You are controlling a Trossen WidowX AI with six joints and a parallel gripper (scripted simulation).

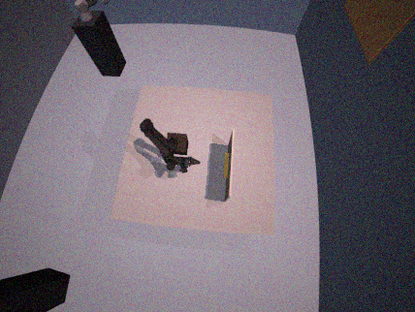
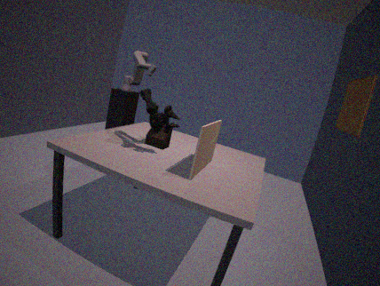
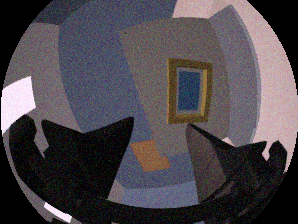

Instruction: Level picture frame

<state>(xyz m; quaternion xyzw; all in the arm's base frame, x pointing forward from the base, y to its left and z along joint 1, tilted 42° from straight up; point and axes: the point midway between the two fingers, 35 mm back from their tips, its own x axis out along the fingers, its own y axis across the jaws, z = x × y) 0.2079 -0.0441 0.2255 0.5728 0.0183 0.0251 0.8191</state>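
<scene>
Now: the picture frame 190 mm ahead of my gripper tip, 30 mm to the left of it and 90 mm below it. From my gripper tip the other things lie so: upright wall panel 200 mm ahead, 30 mm to the left, 100 mm below.
</scene>
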